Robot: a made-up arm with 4 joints.
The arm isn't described. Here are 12 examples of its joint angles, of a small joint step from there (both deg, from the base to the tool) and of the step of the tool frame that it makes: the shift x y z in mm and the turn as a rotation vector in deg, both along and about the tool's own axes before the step.
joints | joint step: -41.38 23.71 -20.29 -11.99 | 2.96 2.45 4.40 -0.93
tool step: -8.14 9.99 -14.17 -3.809 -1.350 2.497
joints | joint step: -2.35 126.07 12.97 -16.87 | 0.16 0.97 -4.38 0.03
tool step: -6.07 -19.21 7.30 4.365 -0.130 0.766
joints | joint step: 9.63 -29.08 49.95 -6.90 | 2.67 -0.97 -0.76 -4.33
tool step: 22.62 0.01 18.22 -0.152 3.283 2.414
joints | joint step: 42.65 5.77 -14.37 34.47 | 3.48 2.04 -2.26 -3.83
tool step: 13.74 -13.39 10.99 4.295 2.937 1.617
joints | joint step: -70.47 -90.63 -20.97 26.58 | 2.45 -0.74 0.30 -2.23
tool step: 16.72 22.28 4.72 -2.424 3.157 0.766
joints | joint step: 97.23 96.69 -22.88 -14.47 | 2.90 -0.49 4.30 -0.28
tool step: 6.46 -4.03 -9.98 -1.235 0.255 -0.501
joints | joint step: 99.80 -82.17 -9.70 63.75 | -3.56 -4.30 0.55 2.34
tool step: 1.08 -15.84 -14.26 0.981 1.522 -2.616
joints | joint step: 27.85 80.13 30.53 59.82 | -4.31 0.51 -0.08 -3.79
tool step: 21.80 -1.19 15.48 -2.574 3.397 3.121
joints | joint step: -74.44 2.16 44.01 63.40 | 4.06 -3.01 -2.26 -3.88
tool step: 28.37 -12.27 -5.19 6.268 3.175 -0.273
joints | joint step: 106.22 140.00 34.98 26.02 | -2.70 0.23 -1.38 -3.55
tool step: 14.95 -6.31 9.63 0.643 1.991 1.227
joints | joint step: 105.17 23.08 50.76 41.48 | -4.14 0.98 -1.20 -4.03
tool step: 19.25 3.17 24.98 -2.296 6.658 -1.626
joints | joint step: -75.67 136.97 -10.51 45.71 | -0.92 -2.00 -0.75 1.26
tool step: 9.32 -0.60 -3.97 0.382 0.782 0.390
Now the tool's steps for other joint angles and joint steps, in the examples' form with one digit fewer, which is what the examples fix.
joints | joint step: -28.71 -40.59 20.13 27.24 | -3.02 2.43 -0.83 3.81
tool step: -33.0 0.4 -10.9 0.11 -5.00 -4.21
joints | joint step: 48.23 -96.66 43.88 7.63 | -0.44 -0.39 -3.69 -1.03
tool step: 8.8 -15.4 9.0 4.17 1.85 -0.42
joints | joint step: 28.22 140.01 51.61 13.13 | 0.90 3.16 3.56 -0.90
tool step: -11.2 17.8 -5.3 -3.92 -0.61 -2.13
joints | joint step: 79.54 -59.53 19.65 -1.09 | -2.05 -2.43 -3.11 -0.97
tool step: 19.4 -25.8 5.0 4.98 3.87 -0.11
